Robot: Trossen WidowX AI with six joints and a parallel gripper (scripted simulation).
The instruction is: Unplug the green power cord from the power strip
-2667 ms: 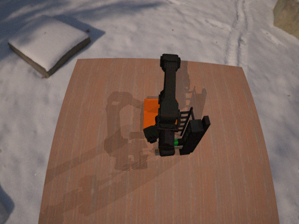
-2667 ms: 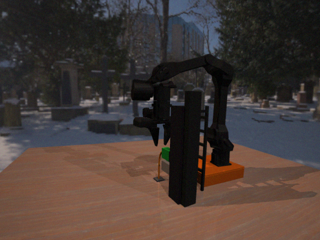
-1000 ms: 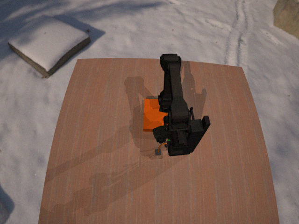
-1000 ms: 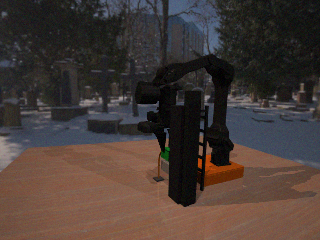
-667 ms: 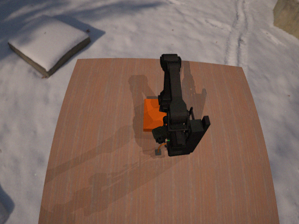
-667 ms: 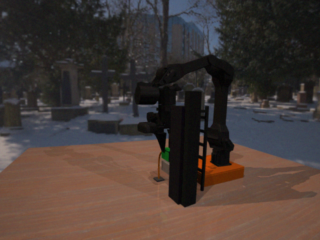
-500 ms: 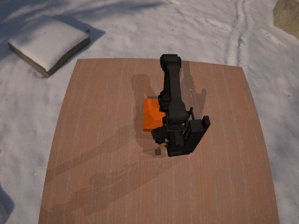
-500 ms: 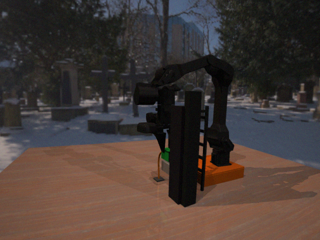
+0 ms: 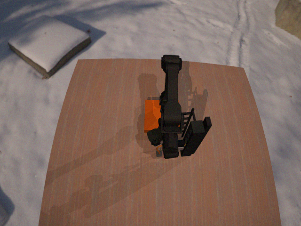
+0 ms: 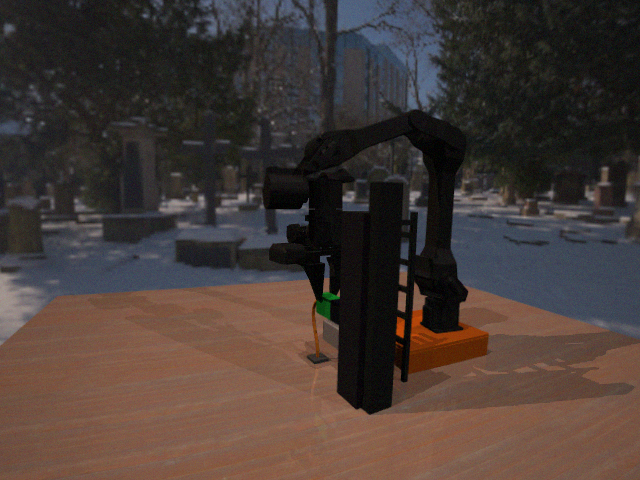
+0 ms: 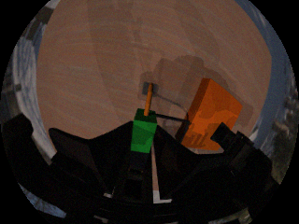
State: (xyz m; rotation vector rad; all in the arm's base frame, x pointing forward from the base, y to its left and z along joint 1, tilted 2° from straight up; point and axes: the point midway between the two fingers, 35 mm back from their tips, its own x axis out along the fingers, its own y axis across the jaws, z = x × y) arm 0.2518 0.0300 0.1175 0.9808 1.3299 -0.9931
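Now: gripper tip 10 mm past the green plug and 30 mm to the right of it. Round my gripper tip: black pillar (40 mm behind, 140 mm to the left, 40 mm above); then grey end piece (10 mm ahead, 30 mm to the right, 120 mm below).
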